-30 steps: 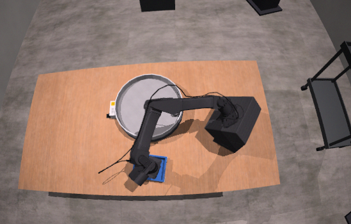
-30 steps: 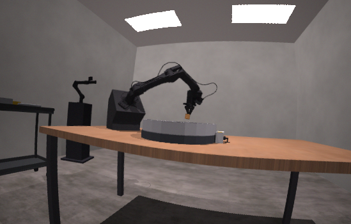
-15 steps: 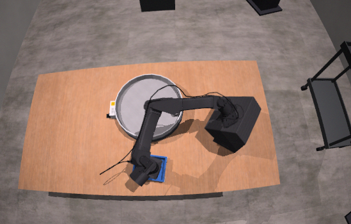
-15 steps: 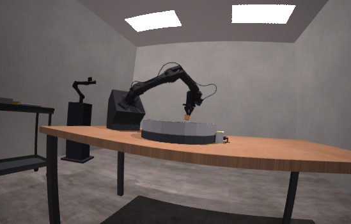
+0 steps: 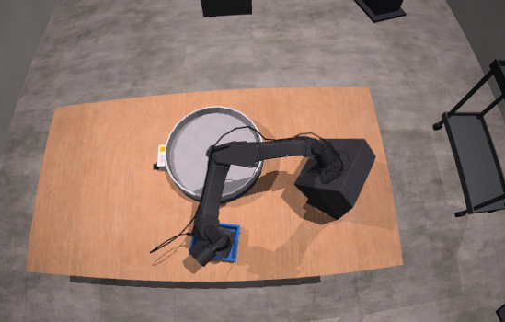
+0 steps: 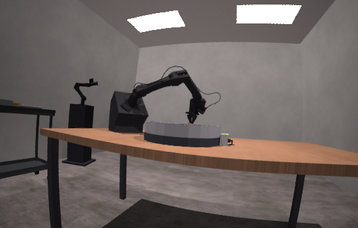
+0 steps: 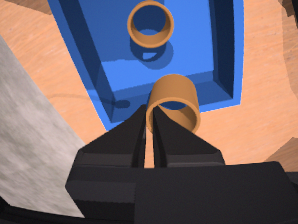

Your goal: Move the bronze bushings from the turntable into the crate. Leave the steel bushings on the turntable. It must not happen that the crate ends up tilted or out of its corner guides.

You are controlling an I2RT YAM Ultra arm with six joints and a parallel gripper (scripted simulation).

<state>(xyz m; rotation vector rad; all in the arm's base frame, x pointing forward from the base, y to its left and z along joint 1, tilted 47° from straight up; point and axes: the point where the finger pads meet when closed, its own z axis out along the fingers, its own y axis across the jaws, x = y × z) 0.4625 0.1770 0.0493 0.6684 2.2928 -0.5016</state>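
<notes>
The blue crate lies 40 mm ahead of my hand, 40 mm to the right of it and 70 mm below it. Round my hand: round grey turntable (90 mm behind, 390 mm to the right, 40 mm below).
</notes>
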